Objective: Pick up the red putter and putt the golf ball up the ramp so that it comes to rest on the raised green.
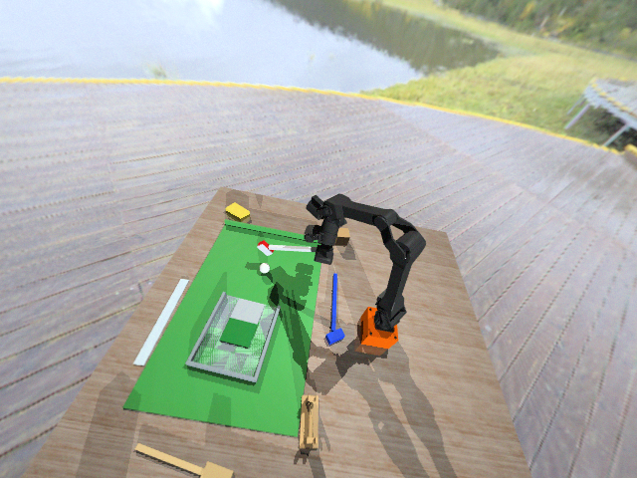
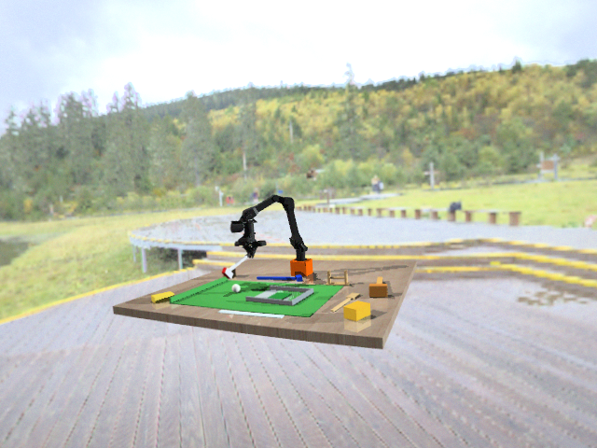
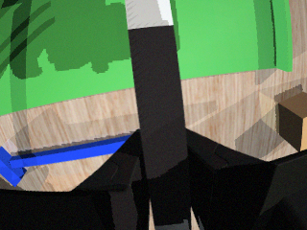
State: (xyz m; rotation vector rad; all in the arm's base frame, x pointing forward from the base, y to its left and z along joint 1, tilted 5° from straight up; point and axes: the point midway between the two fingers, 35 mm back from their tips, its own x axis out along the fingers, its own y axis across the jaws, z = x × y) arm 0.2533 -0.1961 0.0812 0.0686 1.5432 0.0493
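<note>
Now: gripper tip 90 mm past the blue putter, 130 mm to the right of it and 130 mm above it. The rest, counted from my gripper tip: tan block 80 mm behind, 230 mm to the right, 110 mm below; red putter 120 mm ahead; white golf ball 220 mm ahead, 40 mm to the left, 120 mm below.
</note>
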